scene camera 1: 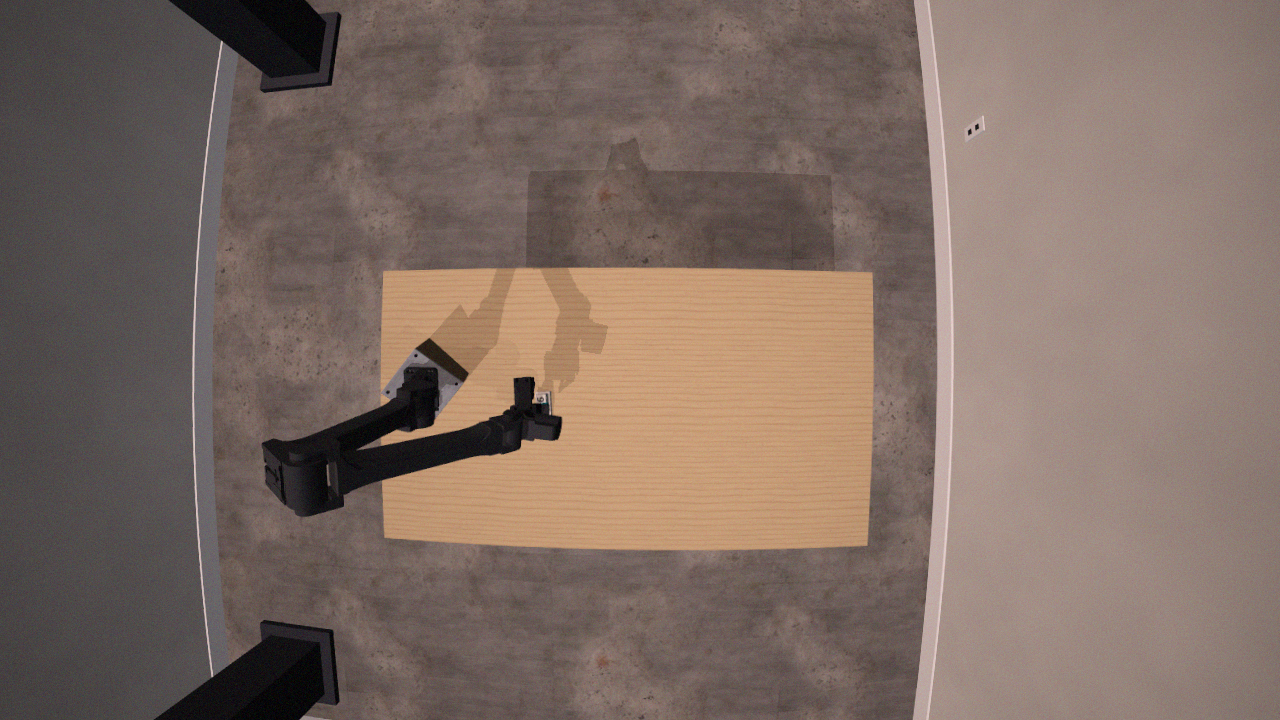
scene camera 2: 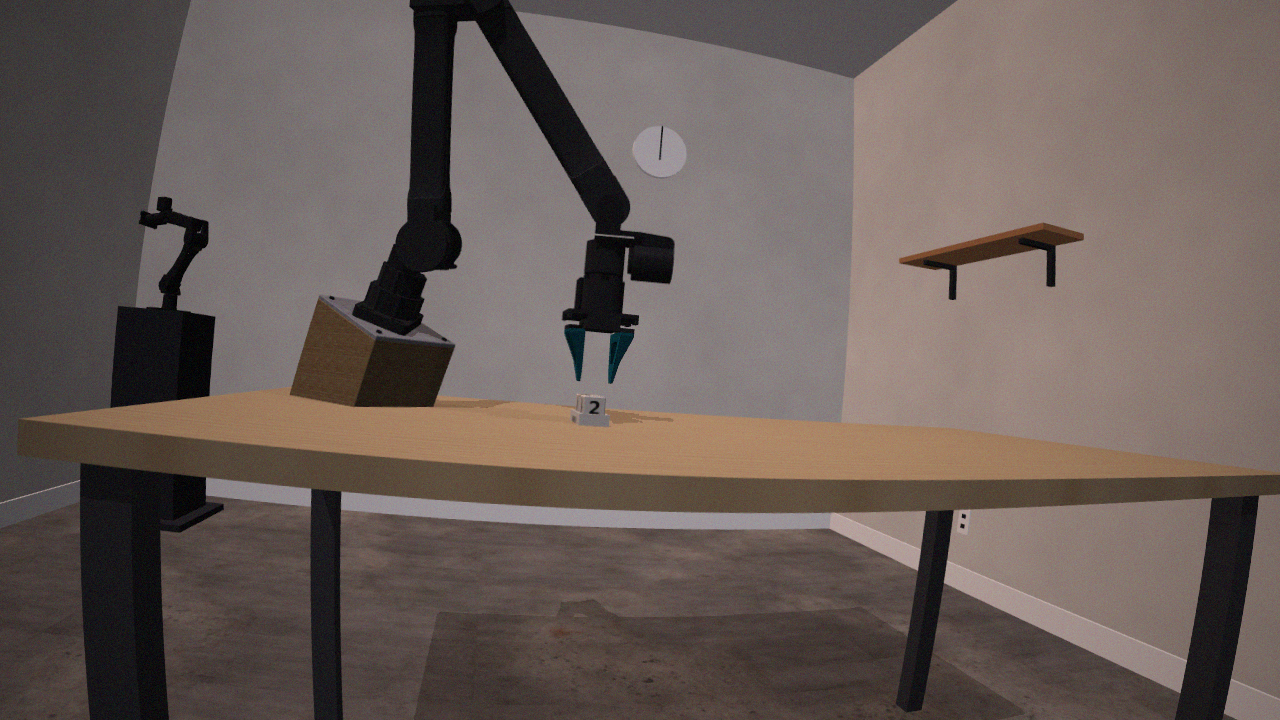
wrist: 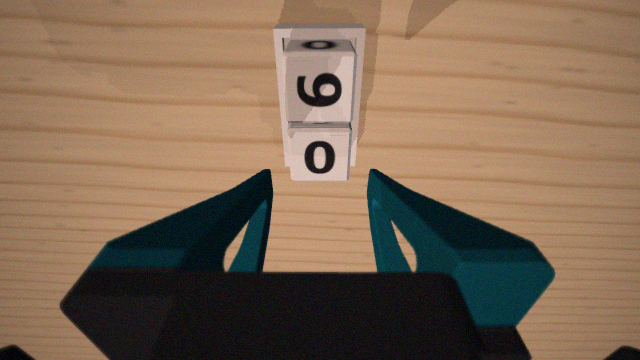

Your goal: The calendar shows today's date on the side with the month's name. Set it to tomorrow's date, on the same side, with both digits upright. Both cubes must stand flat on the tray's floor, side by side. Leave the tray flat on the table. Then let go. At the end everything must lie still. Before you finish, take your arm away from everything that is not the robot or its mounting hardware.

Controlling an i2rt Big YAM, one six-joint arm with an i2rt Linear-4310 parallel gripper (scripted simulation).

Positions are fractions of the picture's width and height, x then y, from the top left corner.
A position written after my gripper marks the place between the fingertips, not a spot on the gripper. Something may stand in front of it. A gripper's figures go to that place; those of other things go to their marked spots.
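Scene:
My gripper (wrist: 0.50, 0.50) is 13 cm from the lens, and there's a cube (wrist: 0.50, 0.42) that is 14 cm from the lens.

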